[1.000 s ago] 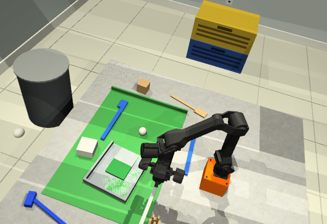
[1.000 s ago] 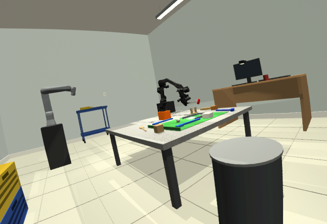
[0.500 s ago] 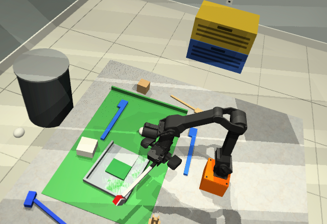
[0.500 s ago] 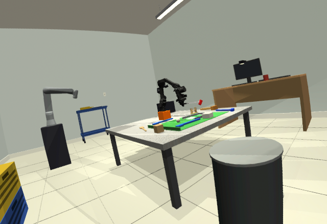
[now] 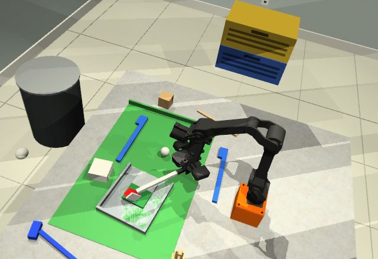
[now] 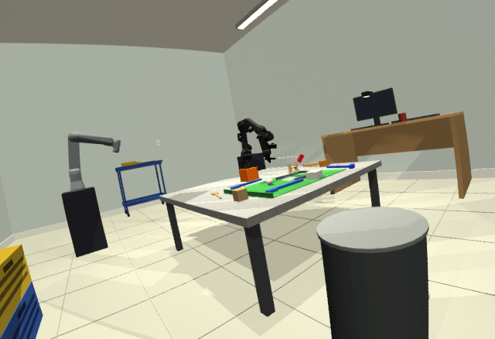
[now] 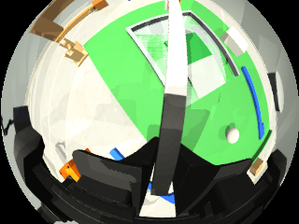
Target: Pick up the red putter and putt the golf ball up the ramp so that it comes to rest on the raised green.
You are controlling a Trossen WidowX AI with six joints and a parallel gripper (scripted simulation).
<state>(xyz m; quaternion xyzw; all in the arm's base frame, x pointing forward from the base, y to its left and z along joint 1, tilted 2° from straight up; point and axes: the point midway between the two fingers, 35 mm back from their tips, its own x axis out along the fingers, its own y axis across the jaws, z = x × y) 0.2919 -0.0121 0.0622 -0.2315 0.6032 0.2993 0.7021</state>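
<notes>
Now: the red putter 8 cm ahead of my gripper tip, 8 cm to the left of it and 1 cm above it. From my gripper tip the other things lie so: white golf ball 13 cm ahead, 16 cm to the right, 11 cm below; green mat 18 cm ahead, 5 cm to the right, 13 cm below; white block 35 cm ahead, 3 cm to the left, 11 cm below.
</notes>
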